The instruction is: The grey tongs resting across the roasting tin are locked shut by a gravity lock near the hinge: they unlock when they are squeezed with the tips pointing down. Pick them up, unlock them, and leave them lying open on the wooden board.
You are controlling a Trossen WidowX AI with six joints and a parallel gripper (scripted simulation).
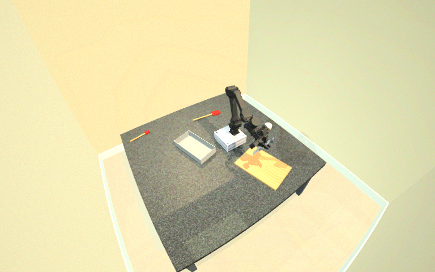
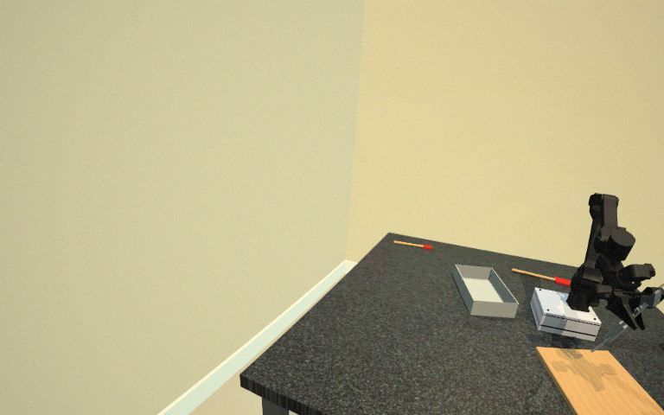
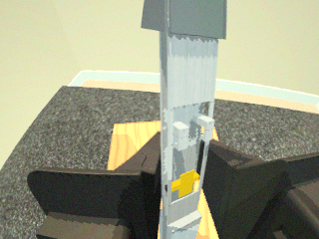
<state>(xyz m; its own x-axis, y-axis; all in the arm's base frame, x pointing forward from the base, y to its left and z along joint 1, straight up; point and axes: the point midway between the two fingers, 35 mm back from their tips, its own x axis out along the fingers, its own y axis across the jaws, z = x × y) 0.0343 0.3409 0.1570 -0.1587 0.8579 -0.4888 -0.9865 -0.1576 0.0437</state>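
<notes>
The small yellow lock piece lies 30 mm to the right of my gripper tip, 10 mm ahead of it and 10 mm above it. Also, from my gripper tip: wooden board 200 mm below, 10 mm to the right; grey roasting tin 470 mm to the right, 290 mm ahead, 180 mm below.
</notes>
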